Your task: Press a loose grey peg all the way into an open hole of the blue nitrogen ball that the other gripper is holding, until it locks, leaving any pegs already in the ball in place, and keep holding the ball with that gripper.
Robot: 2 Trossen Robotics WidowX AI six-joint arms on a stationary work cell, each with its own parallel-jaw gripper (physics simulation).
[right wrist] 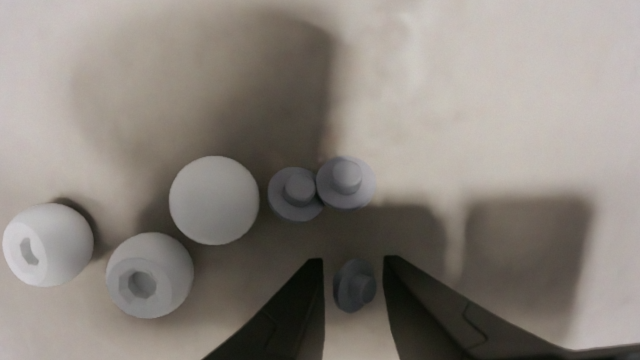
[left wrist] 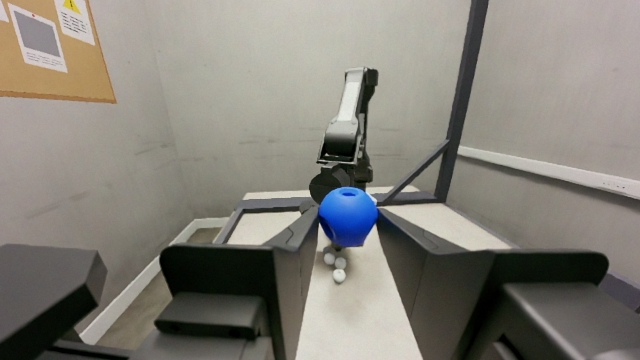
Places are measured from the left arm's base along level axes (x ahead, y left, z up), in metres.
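Where they show: left gripper, fingertip midpoint: (left wrist: pixel 347 213); right gripper, fingertip midpoint: (right wrist: pixel 353 270).
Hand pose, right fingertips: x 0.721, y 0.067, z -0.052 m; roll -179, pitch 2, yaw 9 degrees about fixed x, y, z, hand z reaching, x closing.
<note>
Things, the pixels of their top centre, and the offset from my right fingertips. Level surfaces: height alone.
- blue nitrogen ball, middle of its top: (left wrist: pixel 348 192) dy +0.013, dx -0.263, dz +0.258 m
- loose grey peg, middle of its top: (right wrist: pixel 355 297) dy -0.003, dx +0.001, dz +0.009 m
- table, its level: dz -0.004 m
The blue nitrogen ball (left wrist: pixel 350 220) is held between the fingertips of my left gripper (left wrist: pixel 347 213), above the table. One hole faces up on its top and another opening shows at its lower left; its far side is hidden. My right gripper (right wrist: pixel 353 270) is open, its fingers a moderate gap apart. A loose grey peg (right wrist: pixel 354 286) lies tilted on the table, seen between those fingers with a gap on each side. Two more grey pegs (right wrist: pixel 298 194) (right wrist: pixel 346 182) stand upright, touching each other, above the fingertips in the right wrist view.
Three white balls (right wrist: pixel 214 200) (right wrist: pixel 149 275) (right wrist: pixel 48 245) rest left of the pegs; they also show small on the table (left wrist: pixel 360 310) beyond the blue ball. The right arm (left wrist: pixel 346 120) rises behind the blue ball. A dark frame post (left wrist: pixel 460 100) stands at the right.
</note>
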